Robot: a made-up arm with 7 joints. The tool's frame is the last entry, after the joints.
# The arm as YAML. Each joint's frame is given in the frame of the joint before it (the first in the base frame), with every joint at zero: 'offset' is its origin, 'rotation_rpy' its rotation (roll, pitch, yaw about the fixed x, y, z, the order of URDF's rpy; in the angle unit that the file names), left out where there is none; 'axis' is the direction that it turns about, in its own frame. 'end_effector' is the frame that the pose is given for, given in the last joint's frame.
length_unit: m
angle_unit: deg
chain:
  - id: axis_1
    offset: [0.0, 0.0, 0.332]
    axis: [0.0, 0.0, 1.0]
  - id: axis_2
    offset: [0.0, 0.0, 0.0]
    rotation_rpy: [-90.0, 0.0, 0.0]
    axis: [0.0, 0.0, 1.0]
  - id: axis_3
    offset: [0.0, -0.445, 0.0]
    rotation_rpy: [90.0, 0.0, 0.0]
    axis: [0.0, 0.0, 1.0]
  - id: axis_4
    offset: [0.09, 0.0, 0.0]
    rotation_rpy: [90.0, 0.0, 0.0]
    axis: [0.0, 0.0, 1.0]
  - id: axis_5
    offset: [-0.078, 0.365, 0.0]
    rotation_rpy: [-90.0, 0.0, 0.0]
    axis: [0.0, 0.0, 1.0]
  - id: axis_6
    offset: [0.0, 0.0, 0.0]
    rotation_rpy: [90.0, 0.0, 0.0]
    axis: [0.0, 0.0, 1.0]
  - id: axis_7
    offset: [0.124, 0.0, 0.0]
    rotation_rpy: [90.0, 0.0, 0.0]
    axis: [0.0, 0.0, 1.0]
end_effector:
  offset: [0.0, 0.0, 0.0]
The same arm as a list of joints. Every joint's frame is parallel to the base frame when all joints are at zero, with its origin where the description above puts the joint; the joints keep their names.
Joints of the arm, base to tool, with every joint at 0 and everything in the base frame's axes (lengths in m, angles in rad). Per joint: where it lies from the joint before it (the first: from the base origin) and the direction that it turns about. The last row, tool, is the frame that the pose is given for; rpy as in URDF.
axis_1: xyz 0 0 0.332 axis 0 0 1
axis_2: xyz 0 0 0 axis 0 1 0
axis_3: xyz 0 0 0.445 axis 0 0 1
axis_4: xyz 0.09 0 0 axis 0 -1 0
axis_5: xyz -0.078 0 0.365 axis 0 0 1
axis_6: xyz 0 0 0 axis 0 -1 0
axis_7: xyz 0.124 0 0 axis 0 0 -1
tool: xyz 0 0 0 rpy 3.1416 0 0

